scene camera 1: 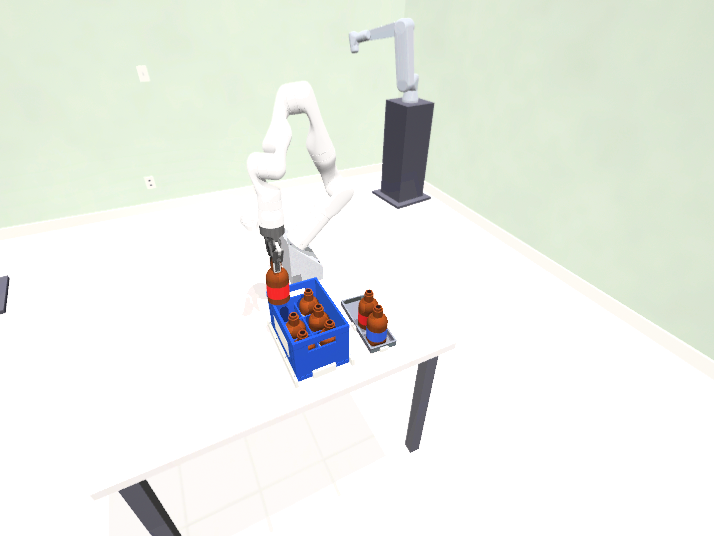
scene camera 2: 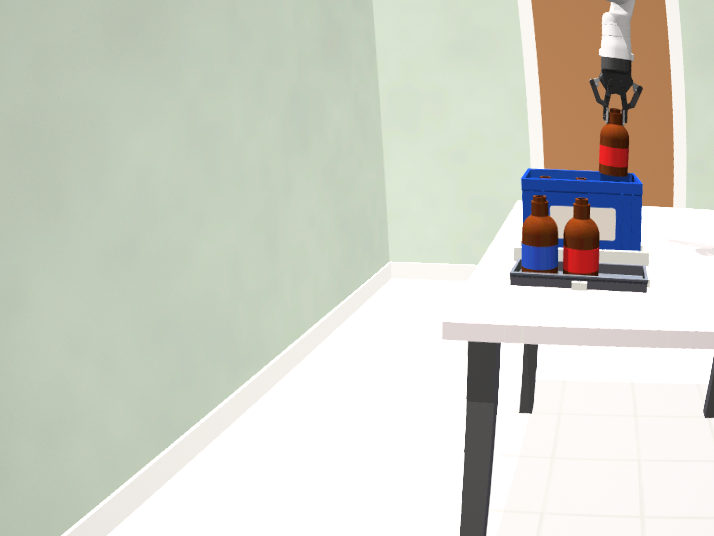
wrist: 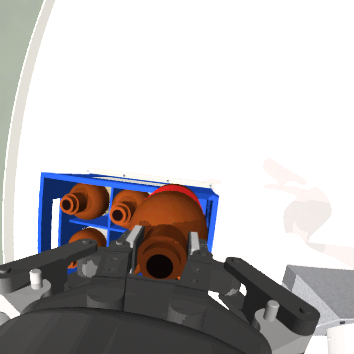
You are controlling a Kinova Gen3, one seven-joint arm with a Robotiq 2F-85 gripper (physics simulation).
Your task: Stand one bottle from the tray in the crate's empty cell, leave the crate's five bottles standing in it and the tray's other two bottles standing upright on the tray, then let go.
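Where they show: gripper, fingertip midpoint: (scene camera 1: 275,269) (scene camera 2: 614,124) (wrist: 164,239); arm's base, link origin: (scene camera 1: 295,242) (wrist: 351,326).
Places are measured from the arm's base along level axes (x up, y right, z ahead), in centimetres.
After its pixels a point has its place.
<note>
My gripper (scene camera 1: 276,266) @(x 13.3, y 21.0, z 30.6 cm) (scene camera 2: 615,118) @(x 13.3, y 21.0, z 30.6 cm) (wrist: 164,239) @(x 13.3, y 21.0, z 30.6 cm) is shut on the neck of a brown bottle with a red label (scene camera 1: 277,291) @(x 7.4, y 22.6, z 34.3 cm) (scene camera 2: 613,155) @(x 6.2, y 17.5, z 31.8 cm) (wrist: 172,212) @(x 13.0, y 23.1, z 30.0 cm). The bottle hangs about upright over the end of the blue crate (scene camera 1: 311,360) @(x -8.2, y 21.1, z 53.1 cm) (scene camera 2: 628,222) @(x -6.9, y 5.5, z 30.4 cm) (wrist: 47,220) @(x -0.1, y 18.3, z 52.7 cm) where the empty cell is, its base near rim height. How it lines up with the cell is hidden in the wrist view. Several brown bottles stand in the crate's other cells. On the grey tray (scene camera 1: 351,308) @(x -15.4, y -7.0, z 32.7 cm) (scene camera 2: 622,282) @(x -14.2, y -13.9, z 35.1 cm), a blue-labelled bottle (scene camera 1: 377,325) @(x -5.4, y -3.7, z 53.9 cm) (scene camera 2: 539,256) @(x -10.6, y -9.3, z 51.4 cm) and a red-labelled bottle (scene camera 1: 366,304) @(x -4.0, y -5.7, z 44.3 cm) (scene camera 2: 581,259) @(x -10.6, y -11.4, z 43.2 cm) stand upright.
The crate and tray stand side by side on the white table (scene camera 1: 201,398) @(x -15.9, y 53.6, z 42.1 cm) (scene camera 2: 576,308) @(x -15.9, y -23.0, z 45.1 cm), with a gap between them. The crate's walls and inner dividers surround the cells. A second arm on a dark pedestal (scene camera 1: 406,150) stands in the background.
</note>
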